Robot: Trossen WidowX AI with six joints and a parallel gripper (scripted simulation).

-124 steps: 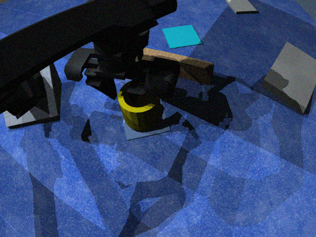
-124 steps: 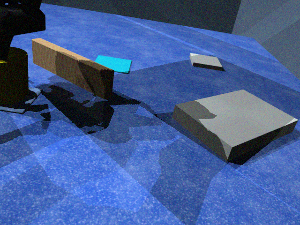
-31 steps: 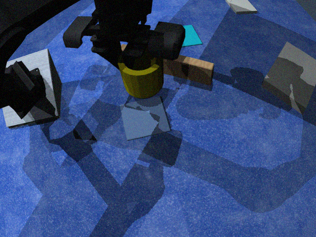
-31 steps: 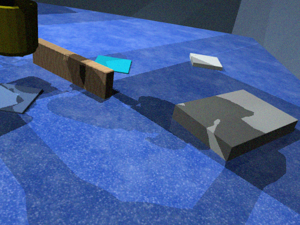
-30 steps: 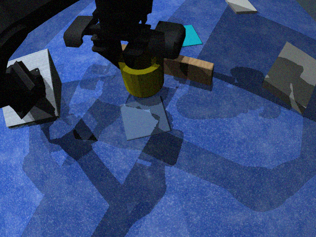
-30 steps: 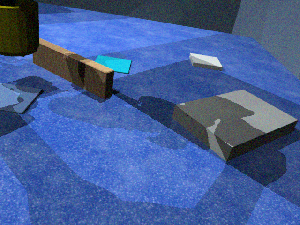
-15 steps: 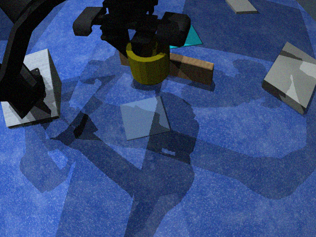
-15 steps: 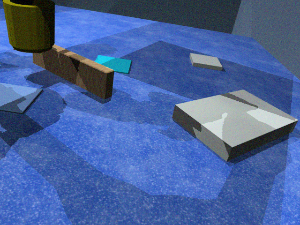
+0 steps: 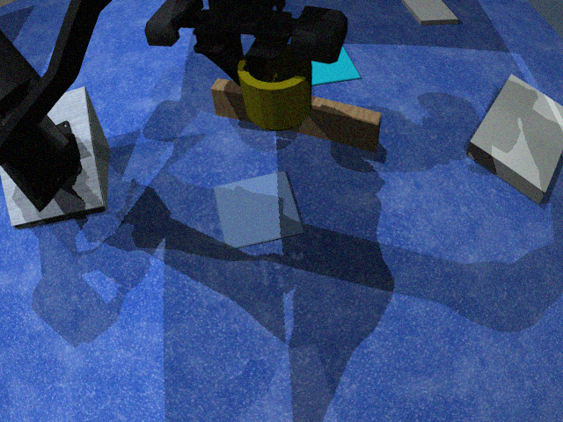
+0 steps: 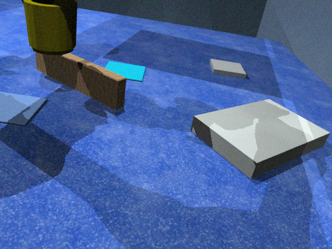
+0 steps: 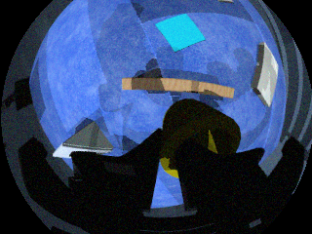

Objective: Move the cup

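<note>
My gripper tip is now 120 mm to the right of the cyan pad, 120 mm short of it and 120 mm above it. From my gripper tip the other things lie so: yellow cup (20 mm to the right, 20 mm ahead); pale grey box (350 mm ahead, 90 mm below, 70 mm to the right); wooden block (90 mm below, 50 mm ahead, 20 mm to the left).
</note>
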